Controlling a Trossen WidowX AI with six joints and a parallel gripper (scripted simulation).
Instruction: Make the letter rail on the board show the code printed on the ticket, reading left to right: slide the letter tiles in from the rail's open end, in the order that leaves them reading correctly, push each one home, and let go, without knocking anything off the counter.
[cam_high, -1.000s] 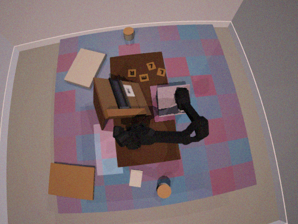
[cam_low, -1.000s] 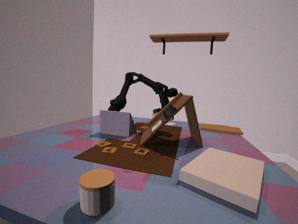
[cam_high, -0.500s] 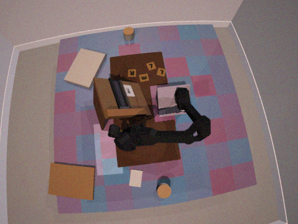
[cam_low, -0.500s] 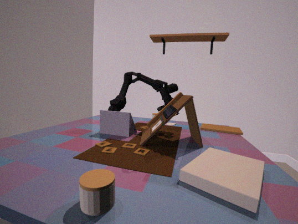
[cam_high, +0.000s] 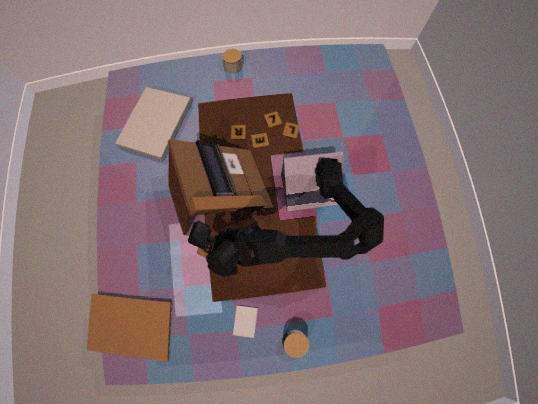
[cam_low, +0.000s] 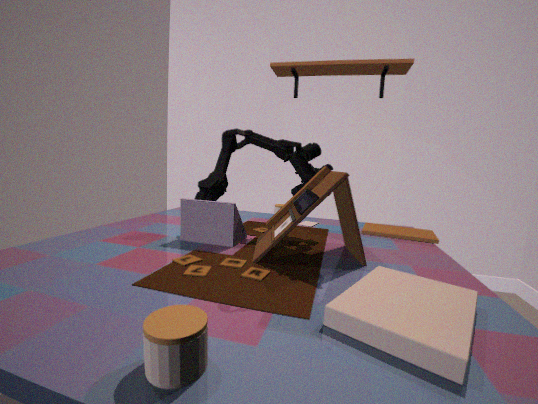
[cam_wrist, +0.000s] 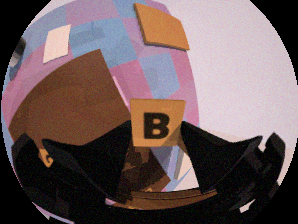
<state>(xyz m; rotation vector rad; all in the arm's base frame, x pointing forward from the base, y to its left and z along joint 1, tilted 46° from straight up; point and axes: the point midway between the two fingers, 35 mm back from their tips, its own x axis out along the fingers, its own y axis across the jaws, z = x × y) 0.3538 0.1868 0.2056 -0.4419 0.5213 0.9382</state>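
Now: the white ticket 29 cm to the right of my gripper tip, 6 cm below it and 5 cm behind it. The rest, counted from my gripper tip: brown mat 24 cm to the right, 17 cm behind, 15 cm below; orange letter tile right at my gripper tip; small white card 23 cm to the left, 15 cm below, 11 cm behind.
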